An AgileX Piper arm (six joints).
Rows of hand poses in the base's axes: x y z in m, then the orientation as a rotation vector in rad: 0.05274 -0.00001 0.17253 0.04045 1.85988 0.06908; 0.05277 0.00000 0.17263 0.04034 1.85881 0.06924; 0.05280 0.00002 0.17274 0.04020 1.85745 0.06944; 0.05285 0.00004 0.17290 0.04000 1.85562 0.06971; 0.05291 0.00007 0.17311 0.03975 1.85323 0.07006; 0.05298 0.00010 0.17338 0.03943 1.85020 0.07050; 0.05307 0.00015 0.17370 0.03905 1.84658 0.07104; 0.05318 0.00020 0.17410 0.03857 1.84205 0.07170; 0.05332 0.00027 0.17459 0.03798 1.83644 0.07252; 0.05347 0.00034 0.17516 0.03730 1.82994 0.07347; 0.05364 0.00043 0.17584 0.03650 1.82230 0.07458; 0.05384 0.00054 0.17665 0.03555 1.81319 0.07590; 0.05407 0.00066 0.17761 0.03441 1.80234 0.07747; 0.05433 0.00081 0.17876 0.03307 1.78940 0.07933; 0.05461 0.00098 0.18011 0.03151 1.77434 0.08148; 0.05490 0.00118 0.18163 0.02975 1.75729 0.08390; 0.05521 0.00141 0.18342 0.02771 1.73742 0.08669; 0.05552 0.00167 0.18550 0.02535 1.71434 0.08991; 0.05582 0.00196 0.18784 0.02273 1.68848 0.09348; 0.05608 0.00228 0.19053 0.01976 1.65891 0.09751; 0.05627 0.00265 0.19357 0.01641 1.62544 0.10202; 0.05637 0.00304 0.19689 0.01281 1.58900 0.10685
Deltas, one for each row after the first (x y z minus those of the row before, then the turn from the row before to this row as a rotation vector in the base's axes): 0.00003 0.00001 0.00010 0.00007 -0.00107 0.00012; 0.00003 0.00002 0.00011 0.00009 -0.00136 0.00015; 0.00005 0.00002 0.00016 0.00011 -0.00183 0.00022; 0.00006 0.00003 0.00021 0.00015 -0.00240 0.00027; 0.00007 0.00003 0.00027 0.00019 -0.00304 0.00035; 0.00009 0.00005 0.00032 0.00023 -0.00363 0.00042; 0.00011 0.00005 0.00040 0.00028 -0.00454 0.00053; 0.00014 0.00007 0.00049 0.00035 -0.00562 0.00065; 0.00015 0.00007 0.00057 0.00041 -0.00651 0.00075; 0.00017 0.00009 0.00068 0.00048 -0.00766 0.00088; 0.00020 0.00011 0.00081 0.00057 -0.00913 0.00105; 0.00023 0.00012 0.00096 0.00068 -0.01087 0.00127; 0.00026 0.00015 0.00115 0.00081 -0.01296 0.00150; 0.00028 0.00017 0.00135 0.00094 -0.01509 0.00175; 0.00029 0.00020 0.00152 0.00107 -0.01708 0.00198; 0.00031 0.00023 0.00179 0.00124 -0.01990 0.00230; 0.00031 0.00026 0.00208 0.00144 -0.02311 0.00268; 0.00030 0.00029 0.00234 0.00162 -0.02589 0.00300; 0.00026 0.00032 0.00269 0.00185 -0.02960 0.00342; 0.00019 0.00037 0.00304 0.00209 -0.03349 0.00388; 0.00010 0.00039 0.00332 0.00228 -0.03645 0.00421
